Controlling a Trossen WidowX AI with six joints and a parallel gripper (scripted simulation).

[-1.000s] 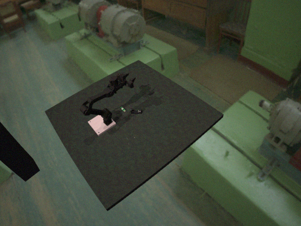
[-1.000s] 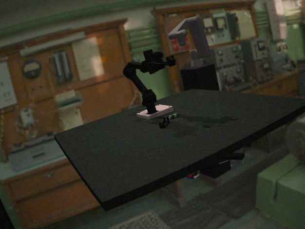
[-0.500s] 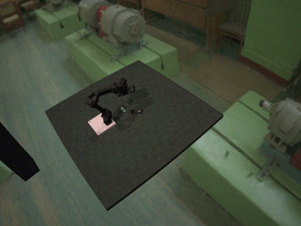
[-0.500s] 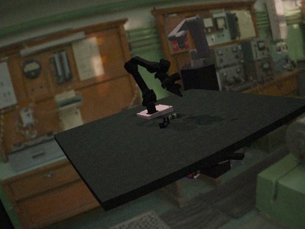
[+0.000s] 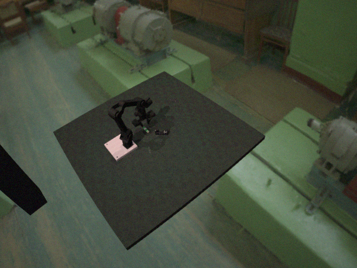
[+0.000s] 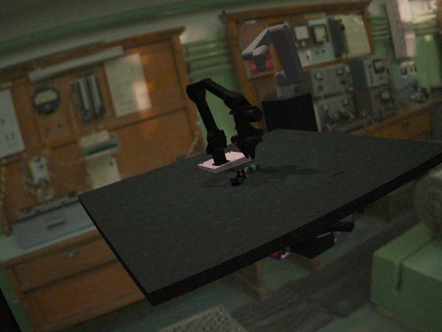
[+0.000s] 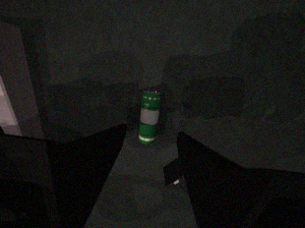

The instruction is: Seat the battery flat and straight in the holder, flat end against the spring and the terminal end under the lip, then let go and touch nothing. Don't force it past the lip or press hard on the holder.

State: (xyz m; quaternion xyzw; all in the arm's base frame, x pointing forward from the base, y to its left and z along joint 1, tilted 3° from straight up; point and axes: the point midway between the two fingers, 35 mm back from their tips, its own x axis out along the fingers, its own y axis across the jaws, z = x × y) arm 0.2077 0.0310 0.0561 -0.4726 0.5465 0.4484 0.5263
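The battery is 4 cm below my gripper tip.
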